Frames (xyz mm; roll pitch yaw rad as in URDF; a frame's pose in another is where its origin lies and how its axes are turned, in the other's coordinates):
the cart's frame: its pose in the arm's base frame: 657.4 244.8 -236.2 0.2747 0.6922 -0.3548
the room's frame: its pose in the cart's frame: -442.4 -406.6 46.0 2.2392 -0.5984 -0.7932
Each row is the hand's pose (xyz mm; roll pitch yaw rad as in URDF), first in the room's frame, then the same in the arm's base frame.
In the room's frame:
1: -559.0 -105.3 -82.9 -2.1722 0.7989 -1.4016
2: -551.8 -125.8 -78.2 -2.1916 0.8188 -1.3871
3: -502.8 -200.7 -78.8 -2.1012 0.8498 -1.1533
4: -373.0 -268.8 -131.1 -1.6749 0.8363 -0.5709
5: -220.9 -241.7 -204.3 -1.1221 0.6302 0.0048
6: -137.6 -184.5 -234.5 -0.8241 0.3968 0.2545
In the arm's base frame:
1: 38.8 560.7 -32.3 0.8784 0.4161 0.3145
2: 43.5 556.6 -53.6 0.8451 0.3953 0.3057
3: 85.2 527.2 -127.2 0.7062 0.3309 0.1492
4: 202.0 440.7 -182.6 0.6155 0.1251 -0.1850
5: 318.4 321.7 -143.4 0.7794 -0.1469 -0.5696
6: 361.2 244.4 -85.8 1.0170 -0.2873 -0.8624

